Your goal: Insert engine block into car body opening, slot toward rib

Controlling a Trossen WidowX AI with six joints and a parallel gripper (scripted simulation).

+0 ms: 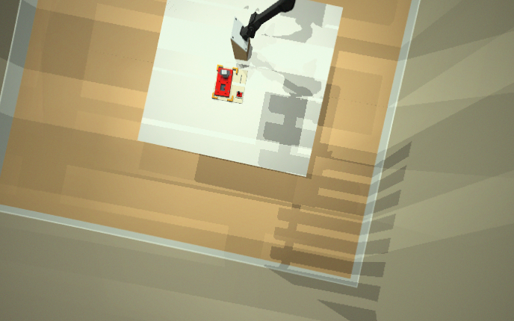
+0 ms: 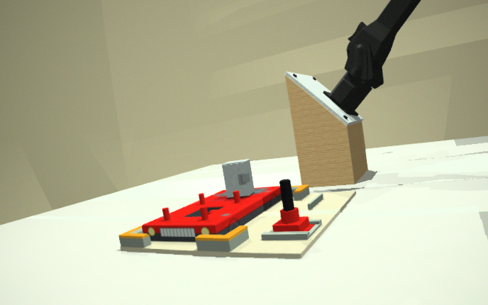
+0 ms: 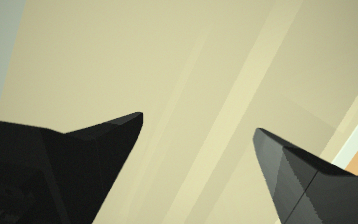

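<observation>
The grey engine block is 68 cm below my gripper tip, 49 cm ahead of it and 30 cm to the right of it.
</observation>
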